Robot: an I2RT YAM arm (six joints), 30 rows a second.
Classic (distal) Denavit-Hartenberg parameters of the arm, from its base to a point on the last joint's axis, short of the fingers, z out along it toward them. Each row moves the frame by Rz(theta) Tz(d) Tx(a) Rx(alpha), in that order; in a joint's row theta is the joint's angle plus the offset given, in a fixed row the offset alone. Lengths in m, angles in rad.
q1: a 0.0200; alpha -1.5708; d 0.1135; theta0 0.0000
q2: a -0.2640; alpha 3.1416; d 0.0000; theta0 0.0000
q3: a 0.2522; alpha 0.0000; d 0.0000; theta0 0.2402
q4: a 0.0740; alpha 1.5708; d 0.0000; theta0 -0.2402
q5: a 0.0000; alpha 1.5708; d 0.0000; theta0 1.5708
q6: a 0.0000; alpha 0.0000; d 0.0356; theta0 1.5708
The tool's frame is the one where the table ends.
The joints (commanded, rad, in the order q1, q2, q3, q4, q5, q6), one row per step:
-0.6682 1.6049 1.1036 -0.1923 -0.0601 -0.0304
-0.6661 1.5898 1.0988 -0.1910 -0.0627 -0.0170
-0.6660 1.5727 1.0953 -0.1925 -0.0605 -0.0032
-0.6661 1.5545 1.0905 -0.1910 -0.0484 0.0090
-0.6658 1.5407 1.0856 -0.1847 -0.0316 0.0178
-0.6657 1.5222 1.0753 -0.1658 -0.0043 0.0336
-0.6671 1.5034 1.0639 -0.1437 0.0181 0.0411
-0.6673 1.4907 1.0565 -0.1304 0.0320 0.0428
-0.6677 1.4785 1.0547 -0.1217 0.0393 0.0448
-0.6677 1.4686 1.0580 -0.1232 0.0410 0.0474
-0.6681 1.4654 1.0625 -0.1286 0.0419 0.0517
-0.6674 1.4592 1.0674 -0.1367 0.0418 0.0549
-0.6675 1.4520 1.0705 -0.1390 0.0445 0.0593
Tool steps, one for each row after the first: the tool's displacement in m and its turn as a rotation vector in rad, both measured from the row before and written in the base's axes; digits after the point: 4 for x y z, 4 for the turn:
-0.0015 0.0022 0.0036 0.0027 -0.0159 -0.0044
-0.0023 0.0017 0.0044 0.0004 -0.0146 -0.0102
-0.0027 0.0015 0.0045 -0.0071 -0.0125 -0.0171
-0.0020 0.0009 0.0034 -0.0116 -0.0097 -0.0184
-0.0027 0.0009 0.0042 -0.0191 -0.0191 -0.0313
-0.0030 0.0007 0.0042 -0.0233 -0.0193 -0.0241
-0.0019 0.0008 0.0028 -0.0163 -0.0109 -0.0128
-0.0015 0.0007 0.0041 -0.0136 -0.0137 -0.0077
-0.0011 0.0008 0.0041 -0.0062 -0.0101 -0.0028
-0.0004 0.0001 0.0020 0.0010 -0.0040 -0.0034
-0.0007 0.0008 0.0029 0.0003 -0.0042 -0.0008
-0.0009 0.0006 0.0031 -0.0031 -0.0080 -0.0046

